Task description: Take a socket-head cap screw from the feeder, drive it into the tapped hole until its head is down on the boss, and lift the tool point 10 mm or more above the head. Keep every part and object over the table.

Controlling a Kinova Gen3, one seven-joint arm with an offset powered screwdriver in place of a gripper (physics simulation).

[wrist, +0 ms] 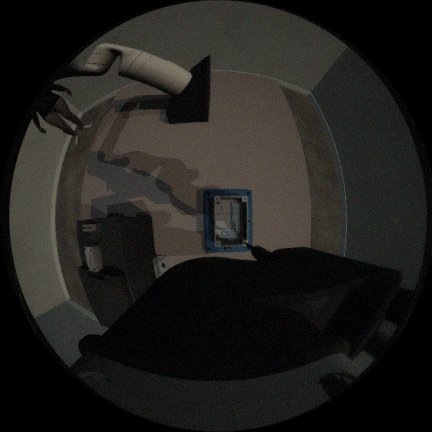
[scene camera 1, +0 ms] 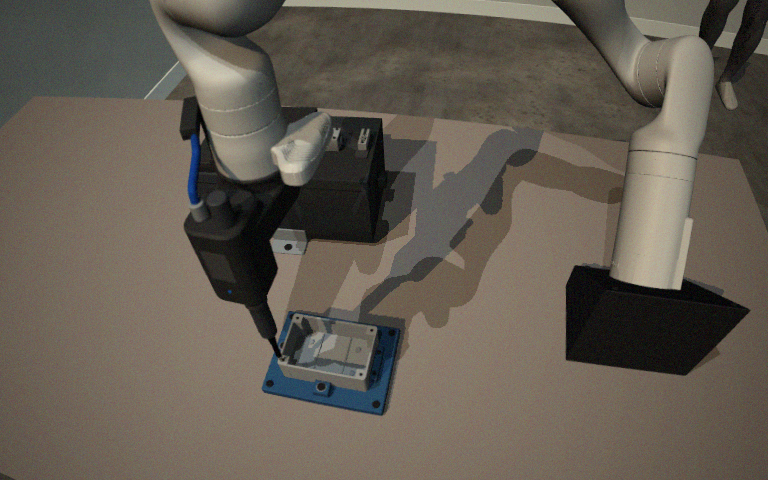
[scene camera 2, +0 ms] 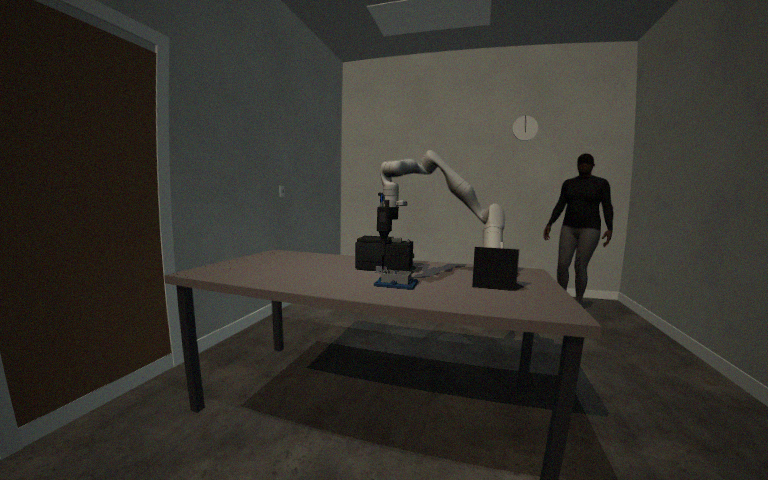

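Observation:
My screwdriver's bit tip (scene camera 1: 279,356) (wrist: 246,243) is at the near left corner boss of a light grey open housing (scene camera 1: 325,378) (wrist: 216,220) in scene camera 1. The tool leans there. The tip touches or nearly touches the rim; any gap is too small to tell. No screw can be made out at the tip, and the tapped hole under it is hidden. The housing sits on a blue fixture plate (scene camera 1: 351,405) (wrist: 206,225) (scene camera 2: 390,285). The black feeder (scene camera 1: 339,210) (wrist: 139,250) (scene camera 2: 399,255) stands behind, with a pale tab (scene camera 1: 278,246) (wrist: 158,266) at its foot.
A black block-shaped mount (scene camera 1: 628,331) (scene camera 2: 495,267) (wrist: 200,102) carries the arm's base at the right of the table (scene camera 1: 141,396) (scene camera 2: 339,297). A person (scene camera 2: 582,203) stands behind the table at the right. The tool's blue cable (scene camera 1: 194,169) runs beside the wrist.

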